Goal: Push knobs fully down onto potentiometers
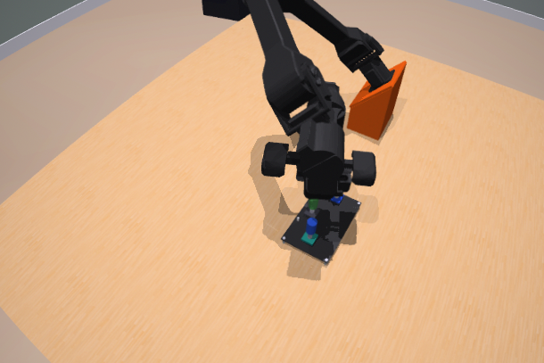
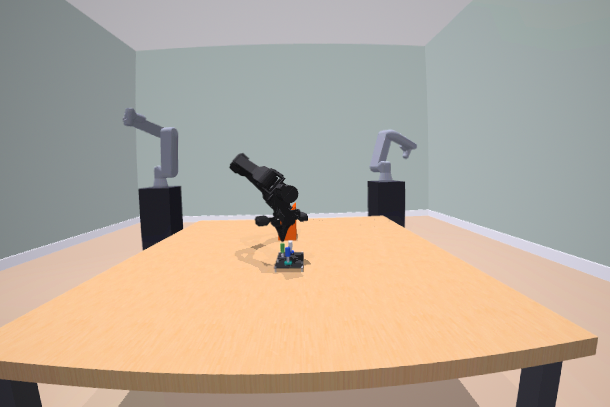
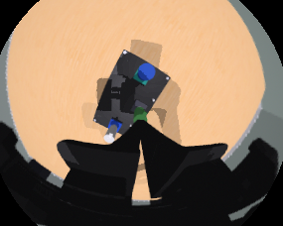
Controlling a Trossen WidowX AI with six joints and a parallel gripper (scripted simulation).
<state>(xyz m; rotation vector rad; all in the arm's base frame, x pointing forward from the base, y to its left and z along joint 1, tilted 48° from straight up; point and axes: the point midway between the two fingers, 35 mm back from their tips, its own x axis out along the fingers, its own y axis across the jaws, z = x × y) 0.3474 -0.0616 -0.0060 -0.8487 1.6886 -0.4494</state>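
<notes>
My gripper tip is 2 cm above the green knob. Also, from my gripper tip: blue potentiometer: 6 cm behind, 4 cm below, 3 cm to the left.
</notes>
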